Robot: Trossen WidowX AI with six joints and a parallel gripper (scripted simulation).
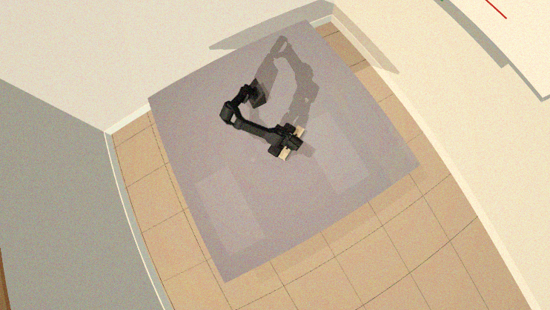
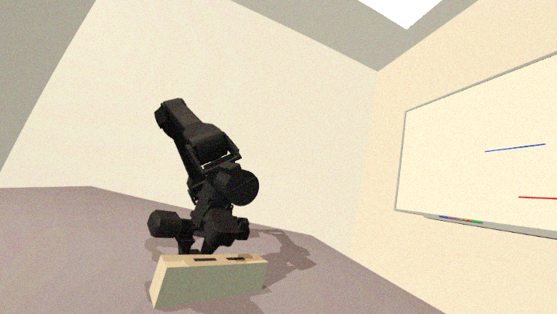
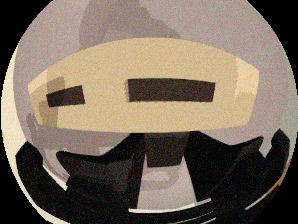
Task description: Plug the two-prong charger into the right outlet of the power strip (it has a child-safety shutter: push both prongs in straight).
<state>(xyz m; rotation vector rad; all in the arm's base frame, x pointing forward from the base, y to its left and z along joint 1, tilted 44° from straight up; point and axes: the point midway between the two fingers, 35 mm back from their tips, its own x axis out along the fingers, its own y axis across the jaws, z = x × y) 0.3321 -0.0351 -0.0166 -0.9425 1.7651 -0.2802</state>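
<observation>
Right now the two-prong charger is 10 mm ahead of my gripper tip, 10 mm to the left of it and 10 mm above it.
</observation>
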